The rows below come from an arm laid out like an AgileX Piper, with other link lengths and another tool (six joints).
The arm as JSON. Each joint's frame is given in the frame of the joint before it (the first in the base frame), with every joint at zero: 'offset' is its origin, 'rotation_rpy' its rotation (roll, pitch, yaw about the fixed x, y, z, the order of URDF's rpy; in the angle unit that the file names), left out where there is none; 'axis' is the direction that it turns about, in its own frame. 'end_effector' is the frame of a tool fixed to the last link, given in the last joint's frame.
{
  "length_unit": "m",
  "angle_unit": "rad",
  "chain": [
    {
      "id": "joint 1",
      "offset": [
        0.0,
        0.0,
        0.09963
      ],
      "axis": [
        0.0,
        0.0,
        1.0
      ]
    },
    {
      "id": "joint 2",
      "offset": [
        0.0,
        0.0,
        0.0
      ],
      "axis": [
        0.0,
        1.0,
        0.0
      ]
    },
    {
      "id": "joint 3",
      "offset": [
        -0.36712,
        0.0,
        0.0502
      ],
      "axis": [
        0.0,
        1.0,
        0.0
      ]
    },
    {
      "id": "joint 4",
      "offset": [
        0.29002,
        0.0,
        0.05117
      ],
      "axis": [
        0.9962,
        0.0,
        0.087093
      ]
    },
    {
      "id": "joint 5",
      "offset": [
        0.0,
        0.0,
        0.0
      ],
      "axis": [
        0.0,
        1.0,
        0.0
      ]
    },
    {
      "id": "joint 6",
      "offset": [
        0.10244,
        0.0,
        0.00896
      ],
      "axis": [
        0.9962,
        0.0,
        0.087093
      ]
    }
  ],
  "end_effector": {
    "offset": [
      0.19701,
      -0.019,
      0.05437
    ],
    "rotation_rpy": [
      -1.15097,
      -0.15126,
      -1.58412
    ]
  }
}
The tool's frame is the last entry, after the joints.
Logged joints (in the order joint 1, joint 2, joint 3, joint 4, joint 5, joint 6), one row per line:
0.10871, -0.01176, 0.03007, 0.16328, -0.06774, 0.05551
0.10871, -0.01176, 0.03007, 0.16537, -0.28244, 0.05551
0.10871, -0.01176, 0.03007, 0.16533, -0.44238, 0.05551
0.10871, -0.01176, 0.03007, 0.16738, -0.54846, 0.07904
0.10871, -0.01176, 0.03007, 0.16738, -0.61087, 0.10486
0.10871, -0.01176, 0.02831, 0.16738, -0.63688, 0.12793
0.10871, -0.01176, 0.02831, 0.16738, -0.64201, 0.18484
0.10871, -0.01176, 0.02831, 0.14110, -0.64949, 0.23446
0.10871, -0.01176, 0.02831, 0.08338, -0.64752, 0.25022
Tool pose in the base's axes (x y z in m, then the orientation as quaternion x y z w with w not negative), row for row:
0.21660, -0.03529, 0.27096, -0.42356, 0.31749, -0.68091, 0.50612
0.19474, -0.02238, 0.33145, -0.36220, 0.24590, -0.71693, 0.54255
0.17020, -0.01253, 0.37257, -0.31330, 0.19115, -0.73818, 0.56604
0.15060, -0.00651, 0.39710, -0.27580, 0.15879, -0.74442, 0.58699
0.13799, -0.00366, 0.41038, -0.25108, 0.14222, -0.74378, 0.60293
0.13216, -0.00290, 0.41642, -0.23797, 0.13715, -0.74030, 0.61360
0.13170, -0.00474, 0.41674, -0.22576, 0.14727, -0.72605, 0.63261
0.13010, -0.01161, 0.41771, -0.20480, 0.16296, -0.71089, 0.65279
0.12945, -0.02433, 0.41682, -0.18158, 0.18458, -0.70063, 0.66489
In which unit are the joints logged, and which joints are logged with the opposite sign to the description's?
The joints are logged in radians. Opposite sign: joint 1, joint 4.
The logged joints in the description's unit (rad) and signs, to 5 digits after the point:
-0.10871, -0.01176, 0.03007, -0.16328, -0.06774, 0.05551
-0.10871, -0.01176, 0.03007, -0.16537, -0.28244, 0.05551
-0.10871, -0.01176, 0.03007, -0.16533, -0.44238, 0.05551
-0.10871, -0.01176, 0.03007, -0.16738, -0.54846, 0.07904
-0.10871, -0.01176, 0.03007, -0.16738, -0.61087, 0.10486
-0.10871, -0.01176, 0.02831, -0.16738, -0.63688, 0.12793
-0.10871, -0.01176, 0.02831, -0.16738, -0.64201, 0.18484
-0.10871, -0.01176, 0.02831, -0.14110, -0.64949, 0.23446
-0.10871, -0.01176, 0.02831, -0.08338, -0.64752, 0.25022

